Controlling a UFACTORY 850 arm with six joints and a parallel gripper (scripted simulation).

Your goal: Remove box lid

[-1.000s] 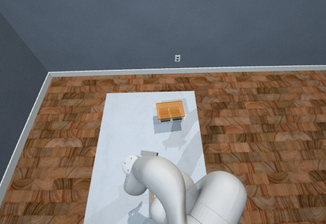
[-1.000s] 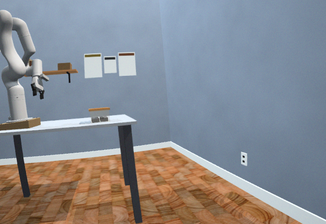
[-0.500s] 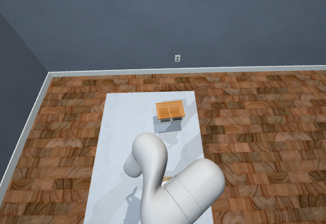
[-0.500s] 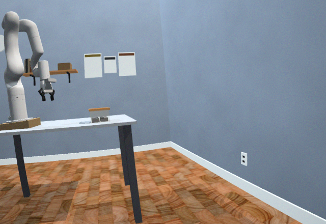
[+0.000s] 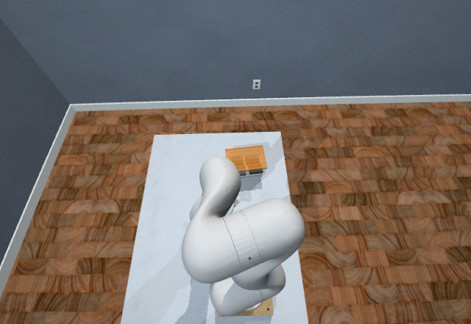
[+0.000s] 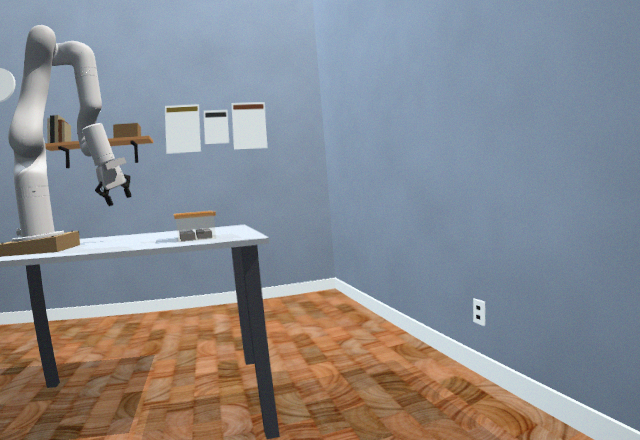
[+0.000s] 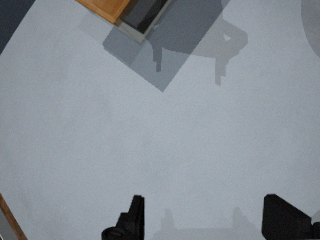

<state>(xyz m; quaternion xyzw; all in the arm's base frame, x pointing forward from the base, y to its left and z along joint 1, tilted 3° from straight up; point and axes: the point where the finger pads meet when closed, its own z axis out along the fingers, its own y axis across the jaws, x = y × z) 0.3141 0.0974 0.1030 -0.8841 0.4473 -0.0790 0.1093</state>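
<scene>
The lid lies 29 cm ahead of my hand, 19 cm to the right of it and 8 cm below it. The rest, counted from my hand: box 29 cm ahead, 19 cm to the right, 13 cm below.
</scene>
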